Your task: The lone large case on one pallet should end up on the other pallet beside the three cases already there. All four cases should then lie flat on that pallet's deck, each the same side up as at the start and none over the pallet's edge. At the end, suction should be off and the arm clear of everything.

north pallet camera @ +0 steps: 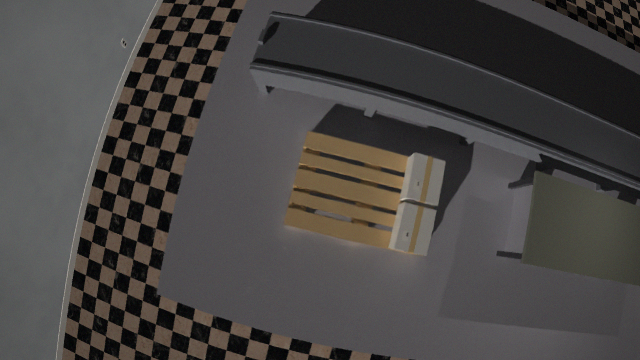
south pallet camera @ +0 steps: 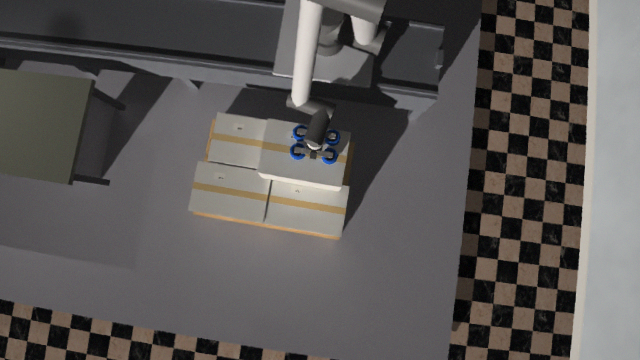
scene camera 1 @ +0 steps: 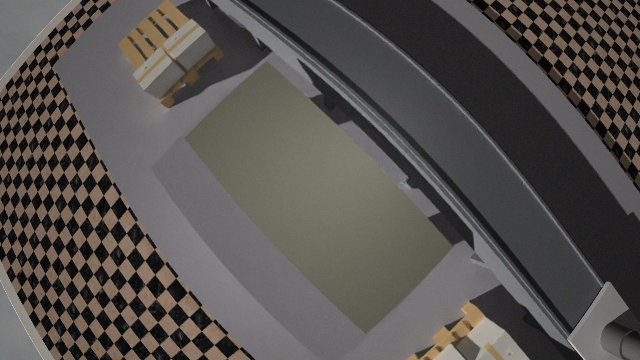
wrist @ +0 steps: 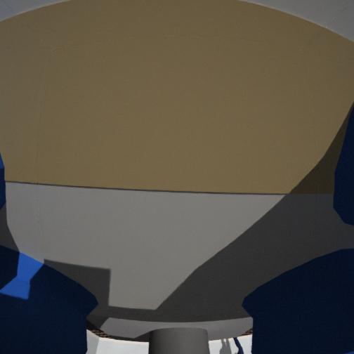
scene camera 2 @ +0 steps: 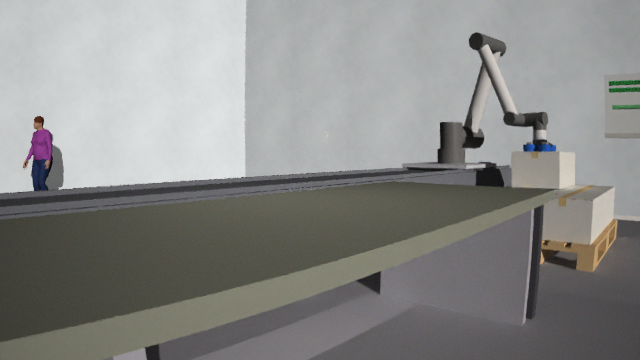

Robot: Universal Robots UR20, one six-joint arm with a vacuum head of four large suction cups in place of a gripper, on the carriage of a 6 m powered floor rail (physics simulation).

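Seen in the pictures: arm's base at its link origin: (scene camera 1: 610, 336) (scene camera 2: 451, 163).
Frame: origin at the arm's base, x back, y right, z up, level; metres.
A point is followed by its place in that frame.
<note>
My vacuum gripper (scene camera 2: 540, 148) (south pallet camera: 314, 145) @(y -0.030, x -0.799, z 0.086 m) is shut on the large case (scene camera 2: 535, 170) @(y 0.316, x -0.853, z -0.024 m) (south pallet camera: 280, 165) @(y 0.173, x -0.965, z 0.114 m) (wrist: 125, 235), its blue cups on the taped top. The case is level, over the rail-side right quarter of the south pallet (scene camera 1: 472, 312) @(y 0.874, x -0.650, z -0.432 m) (scene camera 2: 595, 252) @(y 0.861, x -1.389, z -0.461 m) (south pallet camera: 210, 141) @(y 0.855, x -0.778, z -0.426 m). It sits higher than the three cases there: one case (south pallet camera: 235, 155) @(y 0.553, x -0.902, z -0.158 m) beside it on the left, one case (south pallet camera: 227, 200) @(y 0.555, x -1.239, z -0.159 m) at the front left and one case (south pallet camera: 300, 215) @(y 0.011, x -1.268, z -0.158 m) at the front right. In scene camera 2 its underside is near the height of their tops. Contact with them and the deck below it are hidden.
The north pallet (scene camera 1: 145, 37) @(y 5.197, x -1.115, z -0.426 m) (north pallet camera: 340, 185) @(y 5.129, x -0.982, z -0.425 m) carries two smaller taped cases (north pallet camera: 420, 180) @(y 4.531, x -0.821, z -0.212 m) (north pallet camera: 407, 230) @(y 4.549, x -1.225, z -0.216 m) along one edge. A green table (scene camera 1: 320, 190) @(y 2.572, x -0.862, z -0.040 m) (scene camera 2: 300, 225) @(y 2.888, x -1.055, z -0.040 m) (south pallet camera: 40, 125) @(y 2.025, x -0.901, z -0.040 m) stands between the pallets. The rail (scene camera 1: 450, 135) (south pallet camera: 150, 30) runs behind. A person (scene camera 2: 41, 150) stands by the wall.
</note>
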